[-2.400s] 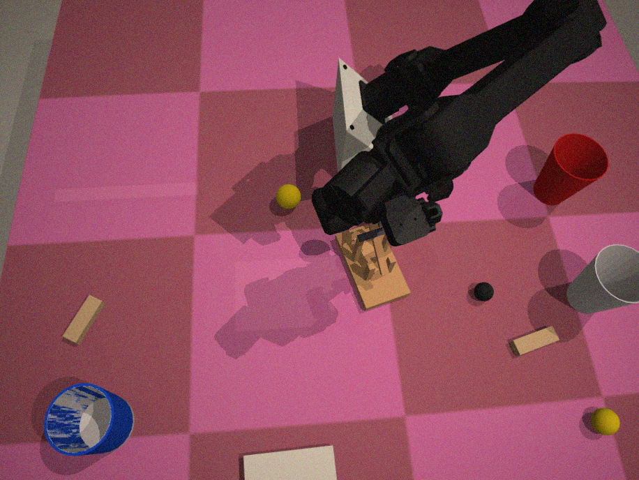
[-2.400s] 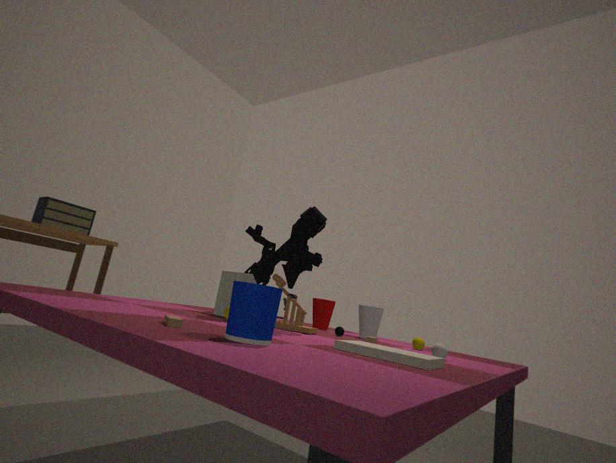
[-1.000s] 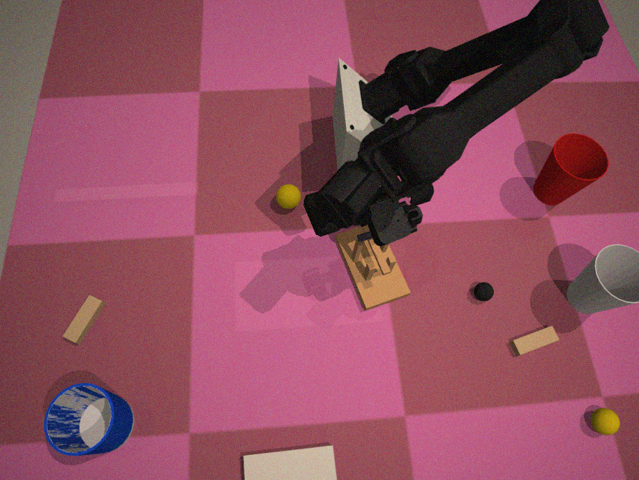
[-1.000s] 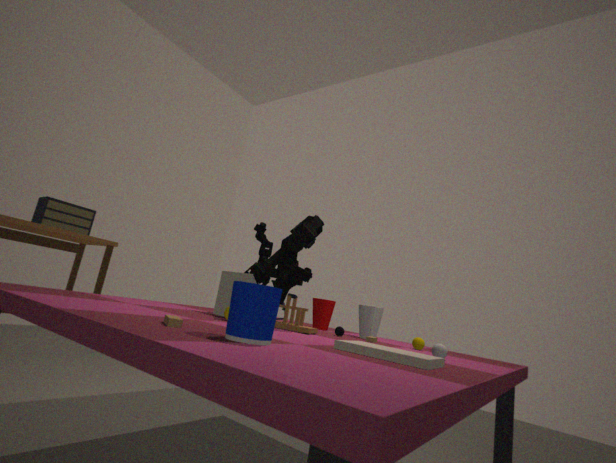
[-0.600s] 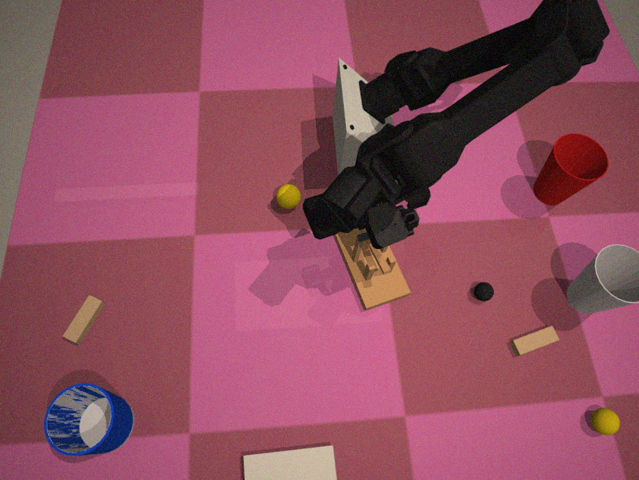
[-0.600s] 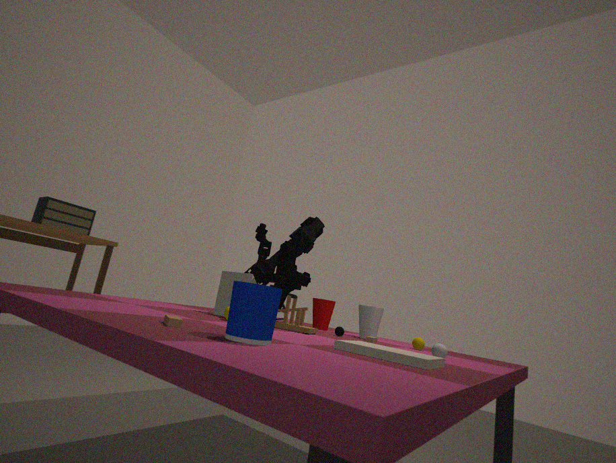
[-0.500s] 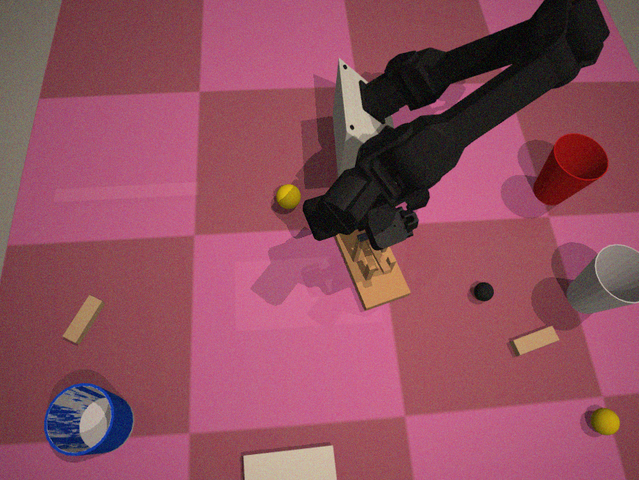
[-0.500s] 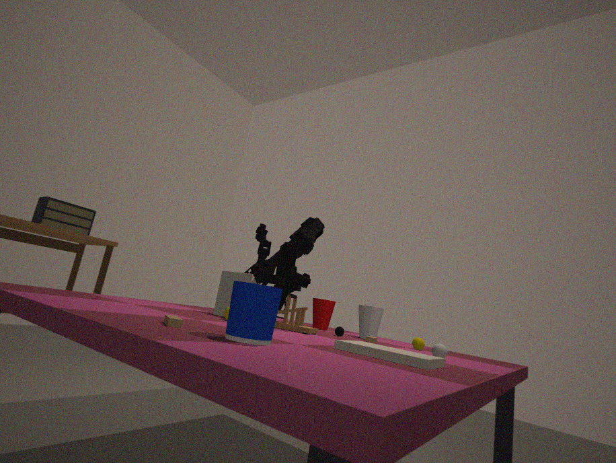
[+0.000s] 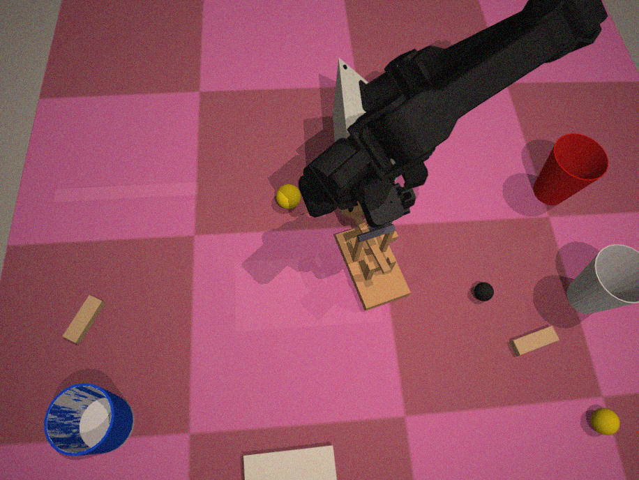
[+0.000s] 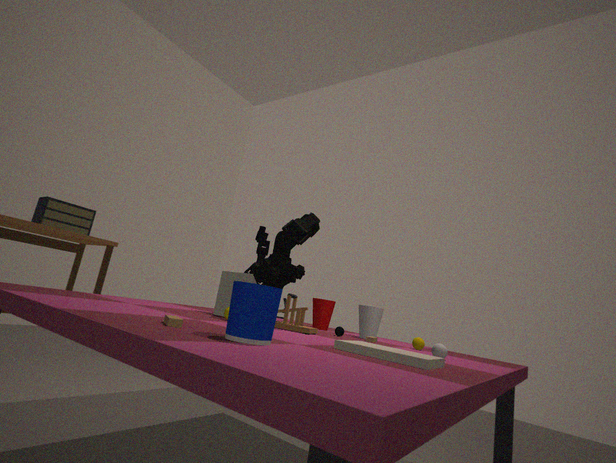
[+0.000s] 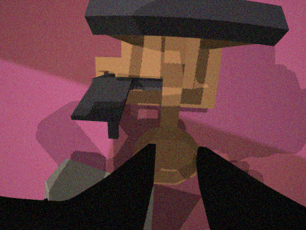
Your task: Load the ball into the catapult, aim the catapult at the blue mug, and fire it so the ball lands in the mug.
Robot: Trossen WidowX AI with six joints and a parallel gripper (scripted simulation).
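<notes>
Now: the wooden catapult 4 cm ahead of my gripper tip, 3 cm to the left of it and 3 cm below it. Also, from my gripper tip: red cup (6 cm behind, 39 cm to the left, 5 cm below); yellow ball (6 cm behind, 11 cm to the right, 6 cm below); black ball (14 cm ahead, 21 cm to the left, 6 cm below).
</notes>
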